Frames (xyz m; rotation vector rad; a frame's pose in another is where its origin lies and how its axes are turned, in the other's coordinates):
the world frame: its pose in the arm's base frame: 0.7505 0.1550 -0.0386 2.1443 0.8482 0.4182
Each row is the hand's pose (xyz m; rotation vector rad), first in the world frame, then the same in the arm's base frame.
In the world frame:
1: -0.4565 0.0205 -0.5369 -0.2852 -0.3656 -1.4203
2: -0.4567 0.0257 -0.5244 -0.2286 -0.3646 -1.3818
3: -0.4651 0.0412 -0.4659 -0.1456 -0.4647 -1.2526
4: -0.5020 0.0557 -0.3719 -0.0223 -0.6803 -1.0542
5: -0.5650 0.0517 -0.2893 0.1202 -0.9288 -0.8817
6: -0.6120 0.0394 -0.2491 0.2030 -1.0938 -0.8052
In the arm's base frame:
1: 0.1412 0.1231 0.3146 0.8975 1.6606 -0.5365
2: 0.1500 0.1136 0.3105 0.9698 1.6669 -0.5425
3: 0.1820 0.0685 0.2845 1.1361 1.5660 -0.6110
4: 0.2120 -0.0151 0.2344 1.3633 1.3491 -0.7784
5: 0.2090 -0.1017 0.1770 1.5413 1.1108 -1.0069
6: 0.1912 -0.1502 0.1409 1.6003 0.9652 -1.1720

